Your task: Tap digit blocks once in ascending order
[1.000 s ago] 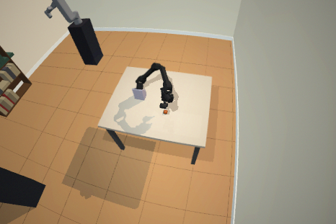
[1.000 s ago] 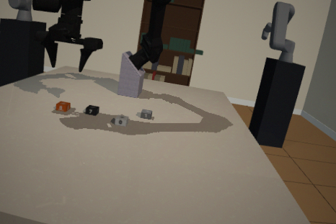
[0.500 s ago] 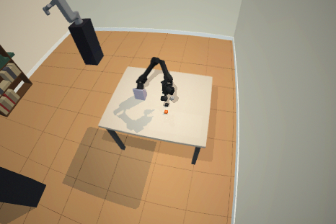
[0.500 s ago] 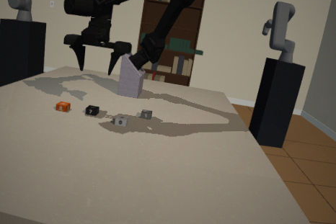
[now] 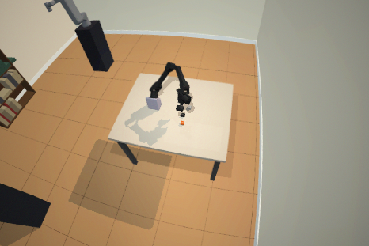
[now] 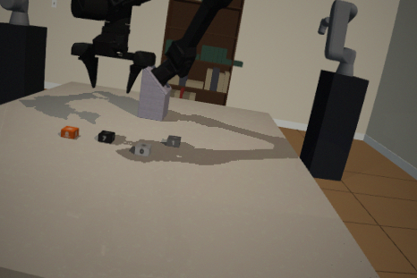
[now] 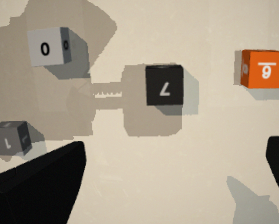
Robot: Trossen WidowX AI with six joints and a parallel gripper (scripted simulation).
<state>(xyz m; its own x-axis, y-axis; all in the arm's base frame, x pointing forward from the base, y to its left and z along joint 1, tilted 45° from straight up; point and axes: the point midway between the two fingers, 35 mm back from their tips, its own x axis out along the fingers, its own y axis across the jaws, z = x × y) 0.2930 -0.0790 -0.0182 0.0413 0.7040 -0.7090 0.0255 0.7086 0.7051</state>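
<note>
My gripper tip is 40 mm past the grey block, 160 mm to the right of it and 110 mm above it. Also, from my gripper tip: black block marked 7: 110 mm below; orange block: 10 mm ahead, 90 mm to the right, 110 mm below.
</note>
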